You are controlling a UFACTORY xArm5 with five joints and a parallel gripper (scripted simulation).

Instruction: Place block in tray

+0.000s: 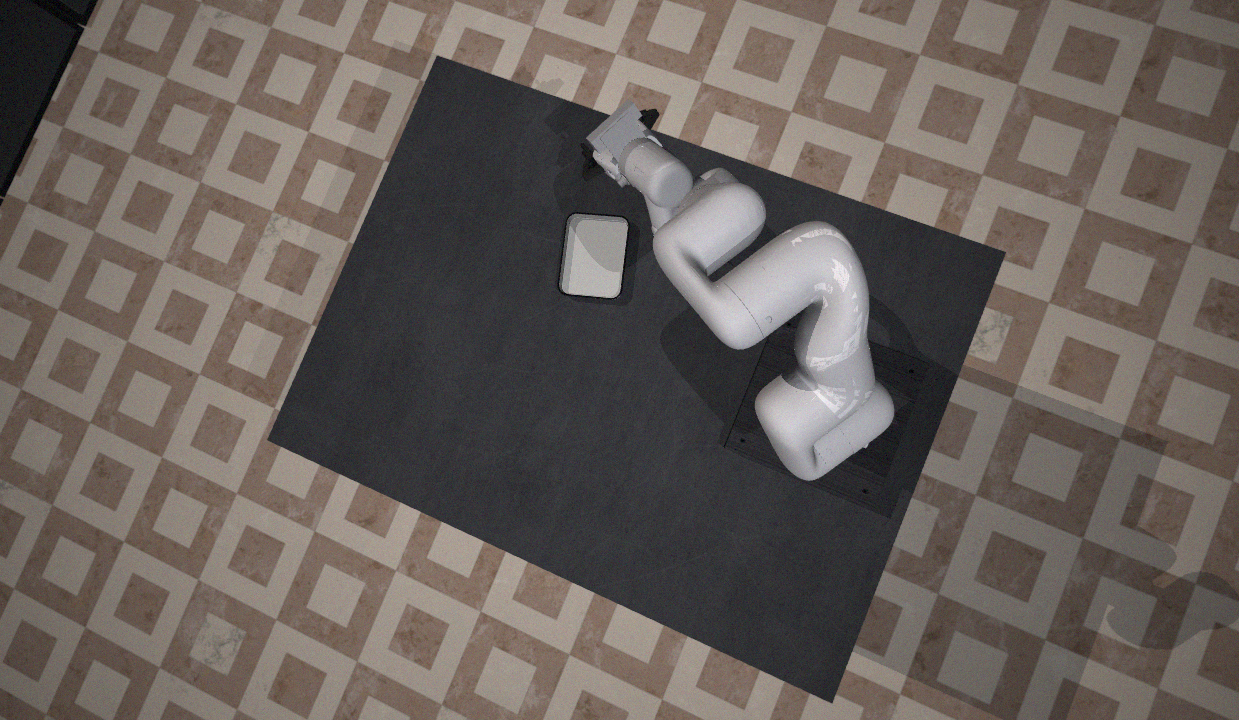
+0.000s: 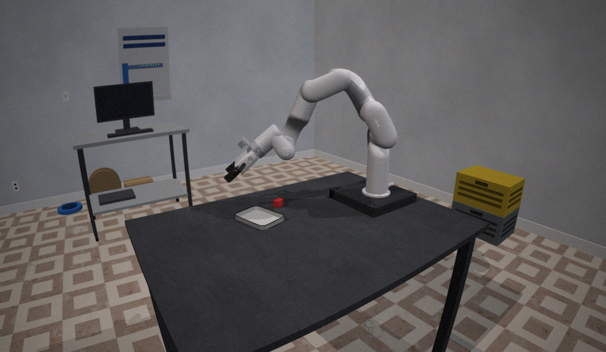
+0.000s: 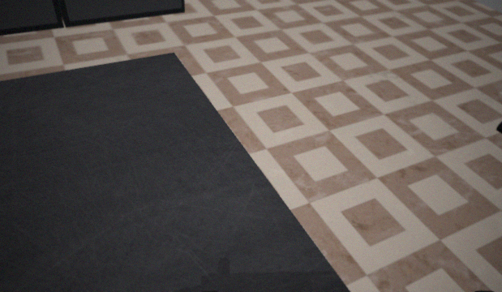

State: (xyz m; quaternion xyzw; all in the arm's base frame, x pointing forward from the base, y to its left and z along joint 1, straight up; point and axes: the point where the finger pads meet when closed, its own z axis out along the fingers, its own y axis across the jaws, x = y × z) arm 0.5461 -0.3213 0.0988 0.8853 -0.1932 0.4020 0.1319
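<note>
The small red block is 170 mm behind my hand, 130 mm below it and 120 mm to the left of it. Also, from my hand: white tray 190 mm to the left, 130 mm below, 40 mm behind.
</note>
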